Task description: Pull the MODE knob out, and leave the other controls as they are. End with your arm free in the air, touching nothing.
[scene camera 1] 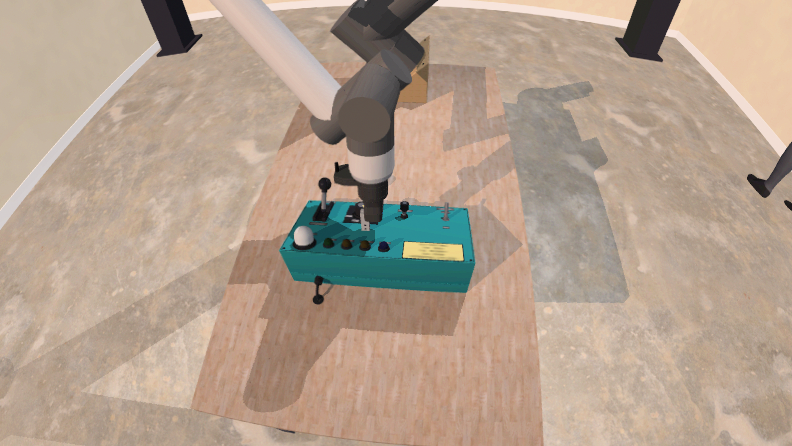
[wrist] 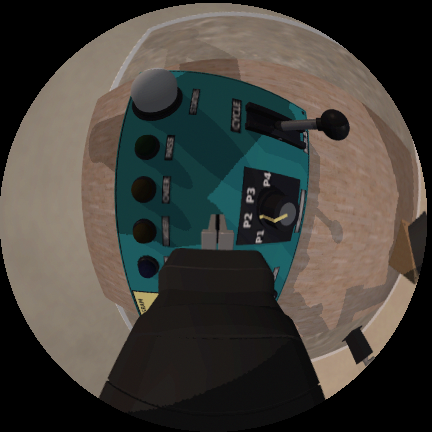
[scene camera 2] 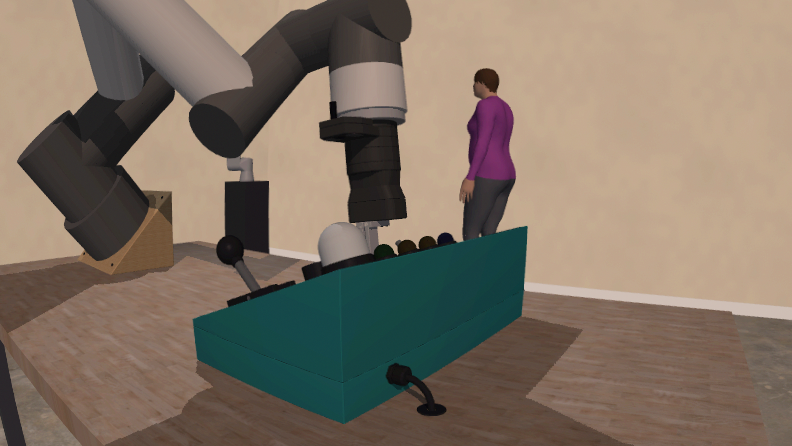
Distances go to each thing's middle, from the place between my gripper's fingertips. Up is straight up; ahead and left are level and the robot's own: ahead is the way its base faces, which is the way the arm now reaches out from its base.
I see the teal control box [scene camera 2: 372, 326] 10 mm ahead of my hand, 40 mm to the left of it and 20 mm below it. From my hand the other things lie so: ball-topped lever [scene camera 2: 230, 250]: 120 mm behind, 140 mm to the right, 10 mm above.
